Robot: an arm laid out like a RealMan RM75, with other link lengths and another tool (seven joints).
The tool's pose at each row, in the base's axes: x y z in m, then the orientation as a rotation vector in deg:
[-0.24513 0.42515 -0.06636 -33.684 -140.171 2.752]
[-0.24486 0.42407 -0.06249 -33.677 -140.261 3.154]
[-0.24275 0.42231 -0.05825 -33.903 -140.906 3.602]
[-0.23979 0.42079 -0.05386 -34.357 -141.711 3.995]
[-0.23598 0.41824 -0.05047 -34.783 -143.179 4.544]
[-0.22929 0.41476 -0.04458 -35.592 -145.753 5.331]
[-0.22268 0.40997 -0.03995 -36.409 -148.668 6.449]
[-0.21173 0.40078 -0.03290 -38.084 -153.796 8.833]
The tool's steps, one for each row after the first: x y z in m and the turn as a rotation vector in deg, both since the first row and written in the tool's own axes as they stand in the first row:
[0.00152 -0.00152 -0.00340 0.265 -0.159 0.075]
[0.00165 -0.00299 -0.00824 0.391 -0.896 0.238]
[0.00136 -0.00392 -0.01366 0.385 -1.813 0.522]
[-0.00052 -0.00527 -0.01887 0.363 -3.389 0.718]
[-0.00346 -0.00673 -0.02786 0.179 -6.131 1.060]
[-0.00759 -0.00918 -0.03592 0.135 -9.263 1.422]
[-0.01532 -0.01428 -0.04889 0.218 -14.901 2.288]

